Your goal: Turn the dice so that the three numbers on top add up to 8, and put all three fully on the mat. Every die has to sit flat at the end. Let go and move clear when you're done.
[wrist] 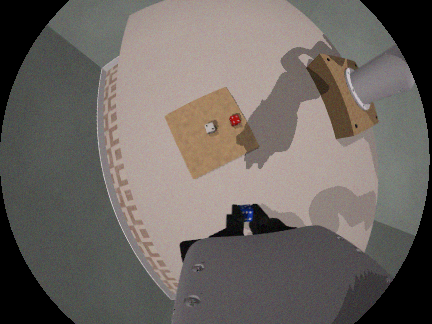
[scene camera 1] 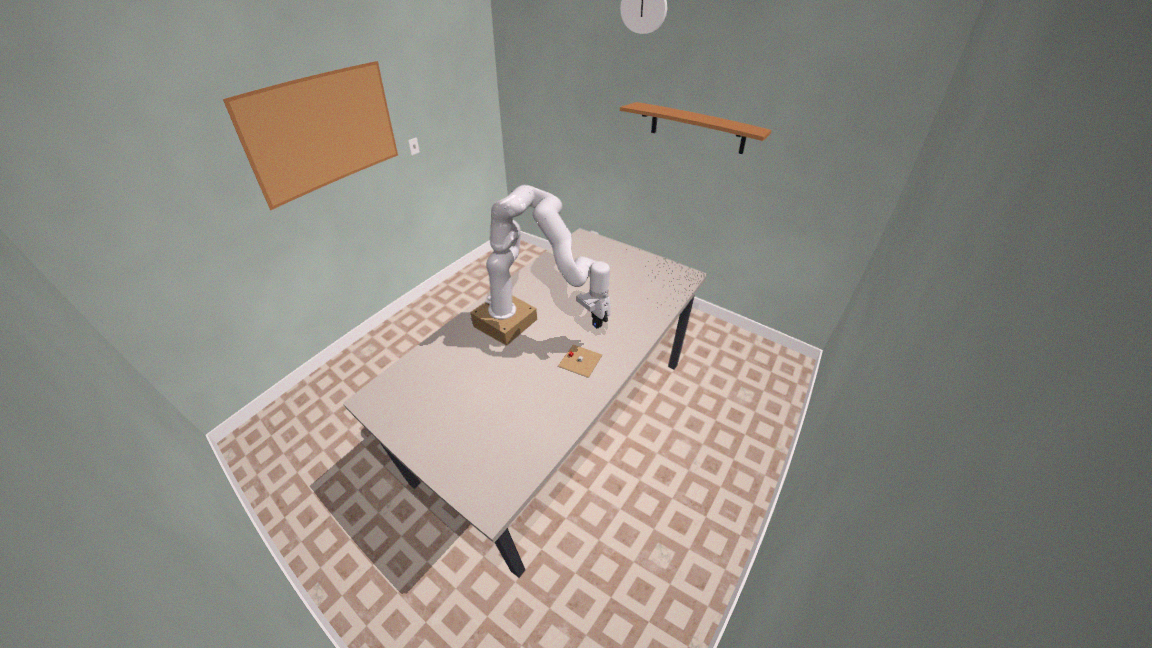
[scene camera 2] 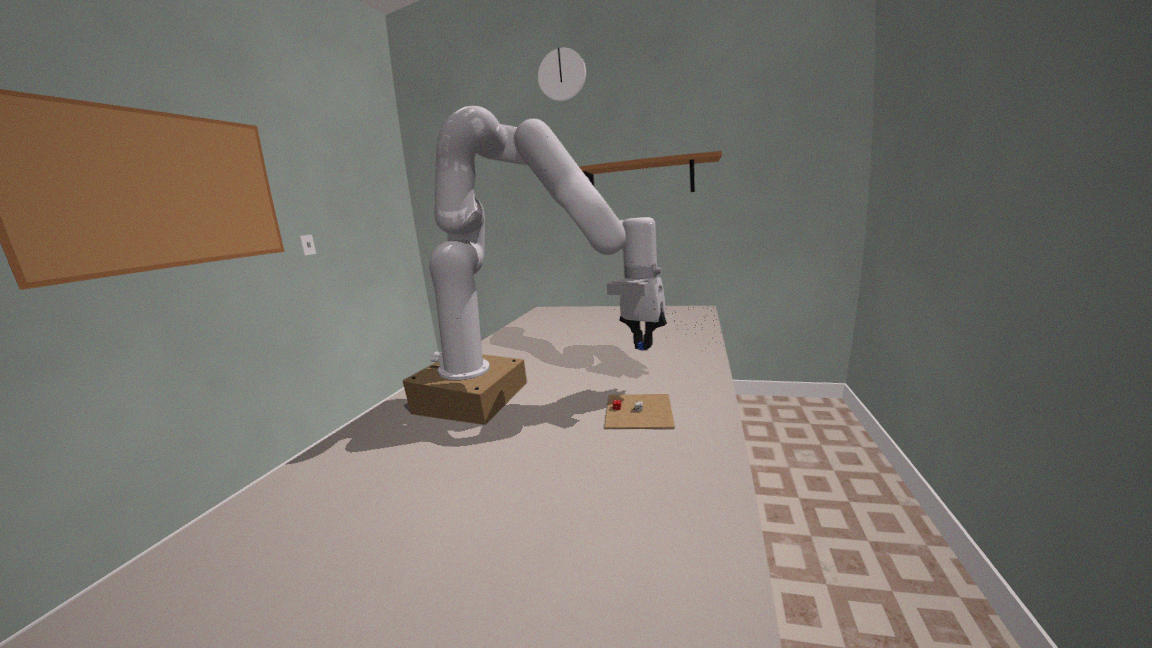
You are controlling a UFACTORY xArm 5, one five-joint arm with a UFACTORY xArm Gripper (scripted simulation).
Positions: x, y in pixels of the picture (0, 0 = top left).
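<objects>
A tan mat is visible in the wrist view point(202, 153), and also in scene camera 1 and scene camera 2. On the mat, point(scene camera 1: 590, 358) and point(scene camera 2: 653, 403) are the same spot.
</objects>
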